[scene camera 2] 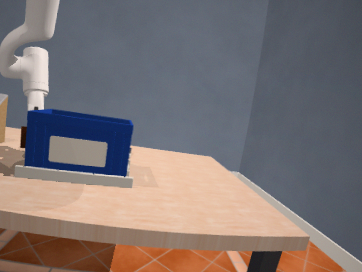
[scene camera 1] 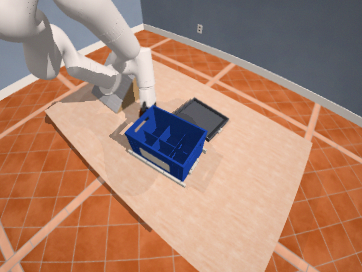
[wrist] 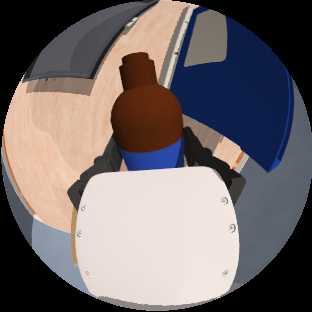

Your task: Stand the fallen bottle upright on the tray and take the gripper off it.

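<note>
The brown bottle with a blue label (wrist: 146,115) is between the fingers of my gripper (wrist: 151,138), its neck pointing away from the palm plate in the wrist view. My gripper is shut on it. In scene camera 2 a brown end of the bottle (scene camera 2: 24,137) shows low beside the crate's left side, and the crate hides the rest. In scene camera 1 the black gripper (scene camera 1: 145,108) shows partly behind the crate's far left corner. The dark grey tray (scene camera 1: 205,117) (wrist: 75,45) lies on the table, apart from the bottle.
The blue divided crate (scene camera 1: 175,169) (scene camera 2: 117,150) (wrist: 235,95) stands close beside the gripper, with a pale rail (scene camera 1: 157,170) (scene camera 2: 75,176) along its front. The arm's wedge-shaped mount (scene camera 1: 129,97) (scene camera 2: 2,120) stands behind the gripper. The wooden table (scene camera 1: 240,190) (scene camera 2: 200,200) ends at its edges.
</note>
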